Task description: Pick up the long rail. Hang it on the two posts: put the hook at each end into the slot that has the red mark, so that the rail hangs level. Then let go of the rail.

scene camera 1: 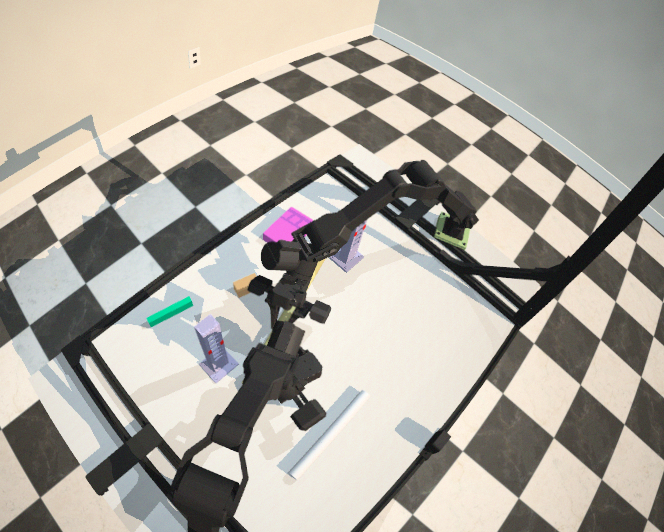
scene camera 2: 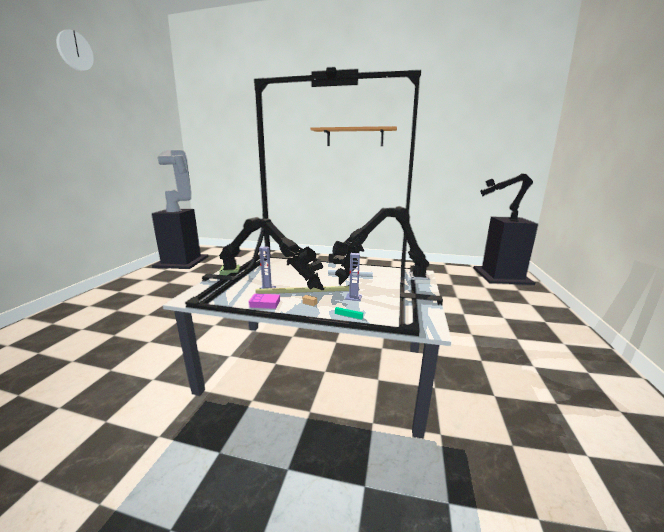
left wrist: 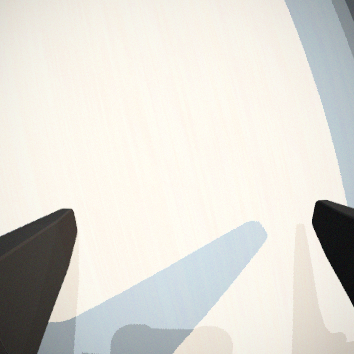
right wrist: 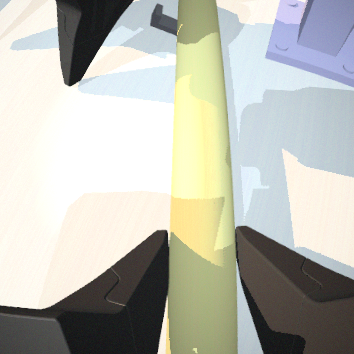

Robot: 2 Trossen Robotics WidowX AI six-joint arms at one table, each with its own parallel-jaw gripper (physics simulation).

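Frame: origin at the left arm's base, x ahead, y left, z up, level; millimetres.
Where they show: left gripper, between the fingertips: (scene camera 1: 299, 394) (scene camera 2: 343, 280) (left wrist: 197, 216) (right wrist: 22, 54); right gripper, between the fingertips: (scene camera 2: 323, 288) (right wrist: 201, 238); left arm's base, origin of its link: (scene camera 2: 419, 275); right arm's base, origin of its link: (scene camera 1: 453, 228) (scene camera 2: 229, 267).
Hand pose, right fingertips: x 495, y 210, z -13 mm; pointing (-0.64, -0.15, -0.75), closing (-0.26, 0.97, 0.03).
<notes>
Each offset is from my right fingertips to the centre of the thing. "spot": to the spot under its first point.
The long yellow-green rail @(dz +1, dx +86, dy +12 mm) (scene camera 1: 315, 273) (scene camera 2: 277, 290) (right wrist: 200, 150) is low, by the feet of two lilac posts. One post @(dz +92, dx -150, dy +52 mm) (scene camera 1: 215, 346) (scene camera 2: 354, 277) is at the left in scene camera 1, the other post @(dz +92, dx +283, dy +0 mm) (scene camera 1: 350, 249) (scene camera 2: 266, 266) farther up. Red marks show on both. My right gripper (scene camera 1: 287, 313) (scene camera 2: 316, 285) (right wrist: 201, 238) is shut on the rail. A dark hook @(spot: dz -2, dx -123, dy -46 mm) (right wrist: 163, 20) shows at the rail's far end in the right wrist view. My left gripper (scene camera 2: 339, 268) (left wrist: 197, 216) is open and empty; one of its fingers shows beside the rail at upper left in the right wrist view.
A magenta block @(dz +0, dx +242, dy +164 mm) (scene camera 1: 282, 226) (scene camera 2: 264, 301), an orange block @(dz +0, dx +43, dy +135 mm) (scene camera 1: 243, 285) (scene camera 2: 309, 300) and a green bar @(dz -3, dx -136, dy +229 mm) (scene camera 1: 170, 311) (scene camera 2: 349, 313) lie on the posts' far side in scene camera 1. A white rod @(dz -3, dx -121, dy -240 mm) (scene camera 1: 327, 435) lies at lower middle there. A black frame (scene camera 2: 310, 321) borders the table.
</notes>
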